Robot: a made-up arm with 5 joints.
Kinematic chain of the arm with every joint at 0, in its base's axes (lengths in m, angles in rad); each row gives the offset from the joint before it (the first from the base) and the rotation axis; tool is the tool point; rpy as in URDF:
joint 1: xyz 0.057 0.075 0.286 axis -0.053 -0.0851 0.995
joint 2: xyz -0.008 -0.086 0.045 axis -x
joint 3: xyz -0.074 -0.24 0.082 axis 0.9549 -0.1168 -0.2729
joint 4: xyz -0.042 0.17 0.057 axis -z
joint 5: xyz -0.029 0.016 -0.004 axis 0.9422 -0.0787 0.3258
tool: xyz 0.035 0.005 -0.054 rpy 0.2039 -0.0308 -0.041
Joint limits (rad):
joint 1: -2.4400..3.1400
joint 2: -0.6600..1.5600
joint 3: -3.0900..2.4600
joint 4: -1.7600..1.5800
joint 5: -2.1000..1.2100
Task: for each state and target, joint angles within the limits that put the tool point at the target. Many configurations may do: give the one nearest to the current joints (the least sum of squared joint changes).
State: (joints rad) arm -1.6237 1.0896 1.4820 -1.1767 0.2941
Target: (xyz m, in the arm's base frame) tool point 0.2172 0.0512 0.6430
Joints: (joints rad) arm -2.1372 1.2722 1.6947 -1.0462 0.2820
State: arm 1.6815 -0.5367 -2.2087 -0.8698 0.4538
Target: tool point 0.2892 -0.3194 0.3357
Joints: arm 1.0849 0.1107 -1.9141 -1.0178 0.4773
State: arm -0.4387 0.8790 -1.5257 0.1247 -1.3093
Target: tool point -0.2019 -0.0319 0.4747
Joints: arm -0.4945 0.8504 -1.3789 0.1027 -1.3568
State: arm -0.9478 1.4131 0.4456 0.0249 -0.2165
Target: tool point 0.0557 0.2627 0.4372
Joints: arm -0.4857 1.5600 0.9003 -0.2714 0.4873
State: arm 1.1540 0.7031 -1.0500 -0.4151 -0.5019
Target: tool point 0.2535 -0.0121 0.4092
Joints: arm 1.9094 0.5080 -0.5669 -0.4614 -0.4312
